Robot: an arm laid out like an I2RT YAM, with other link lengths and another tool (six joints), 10 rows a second.
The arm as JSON. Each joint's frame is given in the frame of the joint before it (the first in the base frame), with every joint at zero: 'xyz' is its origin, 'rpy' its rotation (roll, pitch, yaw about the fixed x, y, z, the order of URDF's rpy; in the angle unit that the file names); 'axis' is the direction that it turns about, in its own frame. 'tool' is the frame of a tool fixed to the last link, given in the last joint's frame.
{
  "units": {
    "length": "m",
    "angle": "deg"
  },
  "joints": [
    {
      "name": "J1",
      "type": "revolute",
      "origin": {
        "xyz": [
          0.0,
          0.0,
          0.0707
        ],
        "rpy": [
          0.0,
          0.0,
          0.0
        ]
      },
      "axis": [
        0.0,
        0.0,
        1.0
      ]
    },
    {
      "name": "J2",
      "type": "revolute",
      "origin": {
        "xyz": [
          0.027,
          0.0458,
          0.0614
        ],
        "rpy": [
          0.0,
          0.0,
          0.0
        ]
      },
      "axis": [
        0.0,
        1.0,
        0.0
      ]
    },
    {
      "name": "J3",
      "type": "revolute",
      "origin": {
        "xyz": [
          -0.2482,
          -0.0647,
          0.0
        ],
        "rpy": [
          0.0,
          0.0,
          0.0
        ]
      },
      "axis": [
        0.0,
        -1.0,
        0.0
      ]
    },
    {
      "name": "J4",
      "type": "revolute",
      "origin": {
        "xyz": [
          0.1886,
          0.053,
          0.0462
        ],
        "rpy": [
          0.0,
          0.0,
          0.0
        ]
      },
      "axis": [
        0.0,
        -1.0,
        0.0
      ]
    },
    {
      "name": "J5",
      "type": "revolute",
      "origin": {
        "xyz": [
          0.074,
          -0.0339,
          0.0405
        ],
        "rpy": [
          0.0,
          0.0,
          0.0
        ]
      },
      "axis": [
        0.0,
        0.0,
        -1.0
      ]
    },
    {
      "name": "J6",
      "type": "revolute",
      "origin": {
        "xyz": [
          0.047,
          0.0,
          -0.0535
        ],
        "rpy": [
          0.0,
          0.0,
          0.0
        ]
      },
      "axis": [
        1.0,
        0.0,
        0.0
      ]
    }
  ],
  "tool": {
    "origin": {
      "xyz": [
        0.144,
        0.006,
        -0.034
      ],
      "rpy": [
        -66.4,
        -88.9,
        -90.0
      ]
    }
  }
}
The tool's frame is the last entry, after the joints.
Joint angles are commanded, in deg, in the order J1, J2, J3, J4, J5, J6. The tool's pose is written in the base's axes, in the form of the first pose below.
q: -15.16 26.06 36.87 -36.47 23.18 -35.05
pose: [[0.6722 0.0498 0.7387 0.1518], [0.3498 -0.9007 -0.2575 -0.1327], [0.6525 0.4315 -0.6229 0.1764], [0 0 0 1]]
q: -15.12 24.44 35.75 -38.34 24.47 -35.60
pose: [[0.6978 0.0495 0.7146 0.1420], [0.3455 -0.8972 -0.2752 -0.1342], [0.6275 0.4389 -0.6431 0.1679], [0 0 0 1]]
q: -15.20 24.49 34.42 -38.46 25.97 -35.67
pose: [[0.7239 0.0408 0.6887 0.1367], [0.3319 -0.8957 -0.2958 -0.1375], [0.6048 0.4427 -0.6620 0.1600], [0 0 0 1]]
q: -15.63 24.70 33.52 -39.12 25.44 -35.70
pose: [[0.7409 0.0542 0.6694 0.1340], [0.3252 -0.9010 -0.2870 -0.1365], [0.5876 0.4303 -0.6852 0.1512], [0 0 0 1]]
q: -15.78 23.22 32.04 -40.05 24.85 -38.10
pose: [[0.7551 0.0947 0.6488 0.1294], [0.3541 -0.8917 -0.2820 -0.1351], [0.5518 0.4427 -0.7068 0.1427], [0 0 0 1]]
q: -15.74 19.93 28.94 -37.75 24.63 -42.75
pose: [[0.7434 0.1340 0.6552 0.1305], [0.4181 -0.8578 -0.2989 -0.1369], [0.5220 0.4962 -0.6938 0.1397], [0 0 0 1]]
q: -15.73 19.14 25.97 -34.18 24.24 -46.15
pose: [[0.7358 0.1671 0.6563 0.1360], [0.4632 -0.8311 -0.3078 -0.1388], [0.4940 0.5304 -0.6889 0.1353], [0 0 0 1]]
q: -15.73 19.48 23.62 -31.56 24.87 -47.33
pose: [[0.7437 0.1743 0.6454 0.1376], [0.4712 -0.8215 -0.3211 -0.1417], [0.4742 0.5429 -0.6931 0.1288], [0 0 0 1]]
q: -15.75 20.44 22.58 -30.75 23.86 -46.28
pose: [[0.7434 0.1839 0.6431 0.1402], [0.4644 -0.8339 -0.2984 -0.1390], [0.4814 0.5204 -0.7053 0.1210], [0 0 0 1]]
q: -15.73 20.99 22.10 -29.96 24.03 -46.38
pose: [[0.7467 0.1855 0.6388 0.1410], [0.4639 -0.8334 -0.3003 -0.1397], [0.4767 0.5206 -0.7084 0.1193], [0 0 0 1]]
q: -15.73 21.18 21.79 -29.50 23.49 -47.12
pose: [[0.7436 0.2009 0.6378 0.1427], [0.4762 -0.8287 -0.2942 -0.1389], [0.4694 0.5225 -0.7118 0.1181], [0 0 0 1]]
